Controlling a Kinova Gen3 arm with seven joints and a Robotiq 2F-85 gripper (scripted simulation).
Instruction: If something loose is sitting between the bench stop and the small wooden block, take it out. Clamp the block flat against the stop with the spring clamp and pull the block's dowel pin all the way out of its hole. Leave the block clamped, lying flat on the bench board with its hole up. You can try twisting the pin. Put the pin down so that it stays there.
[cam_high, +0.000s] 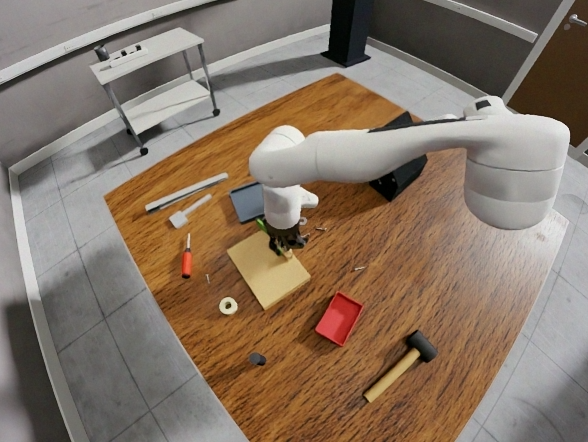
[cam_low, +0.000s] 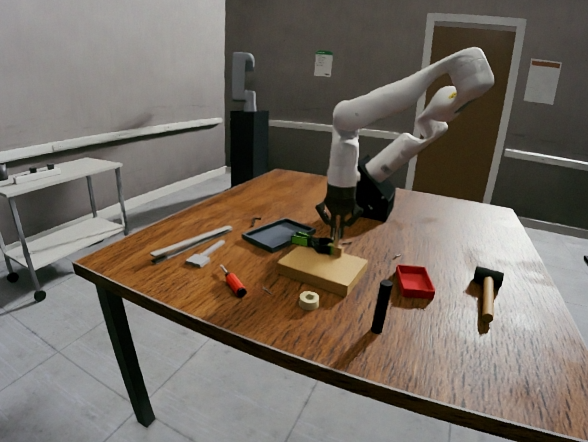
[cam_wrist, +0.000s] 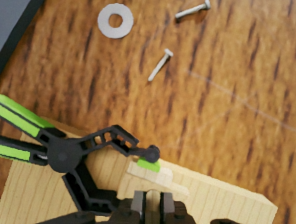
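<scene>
Now: hand 20 mm above the pale dowel pin. Also, from my hand: wooden block: 50 mm below; bench board: 70 mm below, 50 mm ahead, 10 mm to the right; red bin: 230 mm to the left, 90 mm below.
</scene>
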